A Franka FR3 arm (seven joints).
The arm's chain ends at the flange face. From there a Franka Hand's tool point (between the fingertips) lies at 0.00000 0.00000 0.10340 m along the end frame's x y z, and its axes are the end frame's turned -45 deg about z.
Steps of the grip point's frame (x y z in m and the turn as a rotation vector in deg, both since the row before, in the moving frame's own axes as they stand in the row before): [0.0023, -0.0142, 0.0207, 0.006, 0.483, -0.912]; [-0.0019, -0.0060, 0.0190, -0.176, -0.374, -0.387]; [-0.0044, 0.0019, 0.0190, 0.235, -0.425, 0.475]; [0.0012, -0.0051, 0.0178, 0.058, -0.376, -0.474]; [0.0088, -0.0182, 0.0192, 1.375, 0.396, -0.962]
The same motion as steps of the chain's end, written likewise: [-0.0090, -0.0110, 0.0207, 0.346, 0.337, -0.912]; [-0.0053, -0.0036, 0.0190, -0.389, -0.140, -0.387]; [-0.0009, 0.0042, 0.0190, -0.134, -0.467, 0.475]; [-0.0022, -0.0049, 0.0178, -0.225, -0.307, -0.474]; [-0.0054, -0.0168, 0.0192, 1.252, -0.692, -0.962]
